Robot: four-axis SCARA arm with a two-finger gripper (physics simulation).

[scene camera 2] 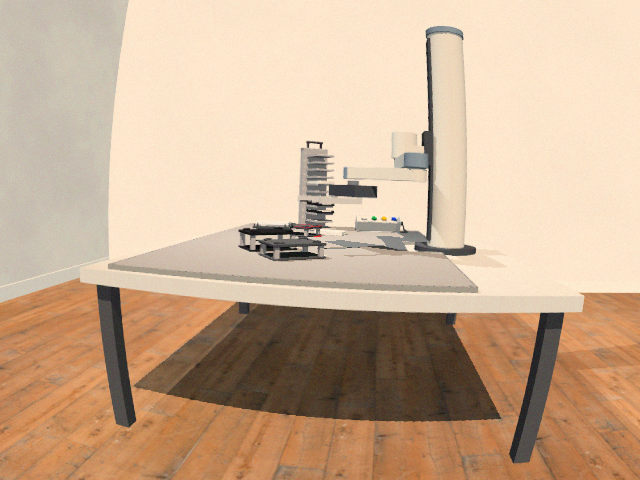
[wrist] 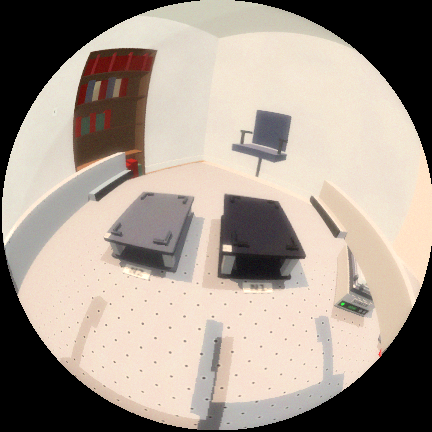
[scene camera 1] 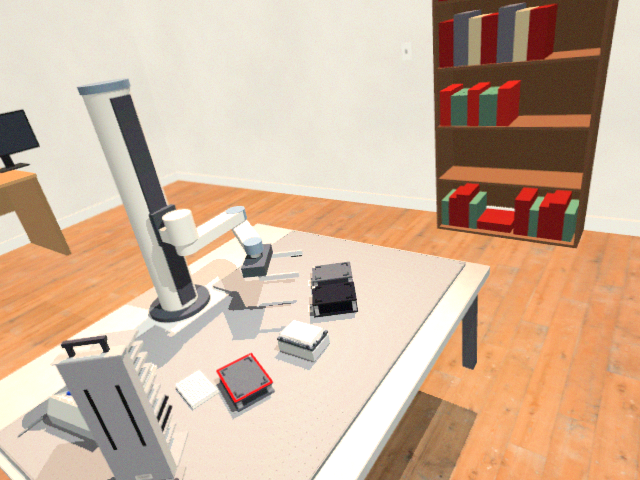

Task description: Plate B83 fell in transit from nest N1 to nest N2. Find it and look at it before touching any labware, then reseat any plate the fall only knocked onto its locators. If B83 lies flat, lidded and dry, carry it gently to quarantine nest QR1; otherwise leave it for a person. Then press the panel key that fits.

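Seen in the pictures: gripper, fingertip midpoint: (scene camera 2: pixel 308 199) (wrist: pixel 221 169) (scene camera 1: pixel 300 262); arm's base, origin of the base link: (scene camera 2: pixel 445 250) (scene camera 1: pixel 181 304).
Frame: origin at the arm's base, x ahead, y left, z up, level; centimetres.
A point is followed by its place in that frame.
My gripper (scene camera 1: pixel 299 264) {y 24.3, x 49.7, z 17.6 cm} (scene camera 2: pixel 302 198) {y 24.3, x 49.7, z 17.6 cm} (wrist: pixel 221 169) {y 24.3, x 49.7, z 17.6 cm} is open and empty, above the mat and facing the nests. The grey nest N2 (scene camera 1: pixel 331 271) {y 39.2, x 52.0, z 5.8 cm} (scene camera 2: pixel 292 242) {y 42.1, x 51.2, z 5.8 cm} (wrist: pixel 152 220) {y 37.5, x 50.7, z 5.8 cm} and the black nest N1 (scene camera 1: pixel 333 292) {y 25.0, x 62.7, z 7.1 cm} (wrist: pixel 260 225) {y 23.8, x 61.1, z 7.1 cm} are bare, with N2 left of N1 in the wrist view. A white plate (scene camera 1: pixel 303 332) {y 0.2, x 67.5, z 8.2 cm} sits on the shaker (scene camera 1: pixel 301 350) {y -4.2, x 69.3, z 4.8 cm} (wrist: pixel 353 303) {y 1.5, x 59.2, z 3.6 cm}; whether it is level is unclear. Another white plate-like piece (scene camera 1: pixel 196 388) {y -31.0, x 48.3, z 3.0 cm} (scene camera 2: pixel 333 232) {y -25.7, x 45.8, z 2.5 cm} lies flat on the mat beside the red-rimmed nest (scene camera 1: pixel 244 377) {y -22.0, x 61.1, z 5.2 cm}, which is bare. Its label, lid and any wetness cannot be made out. The key panel (scene camera 1: pixel 70 413) {y -57.4, x 26.1, z 7.5 cm} (scene camera 2: pixel 377 224) {y -50.6, x 26.7, z 5.0 cm} stands behind the rack.
A tall grey plate rack (scene camera 1: pixel 116 413) (scene camera 2: pixel 314 180) with a top handle stands near the key panel. The arm's column (scene camera 1: pixel 136 201) {y -5.8, x 4.8, z 50.0 cm} (scene camera 2: pixel 447 139) {y 7.3, x 1.6, z 42.1 cm} rises at the table's edge. A bookshelf (scene camera 1: pixel 592 124) and a chair (wrist: pixel 271 129) are beyond the table.
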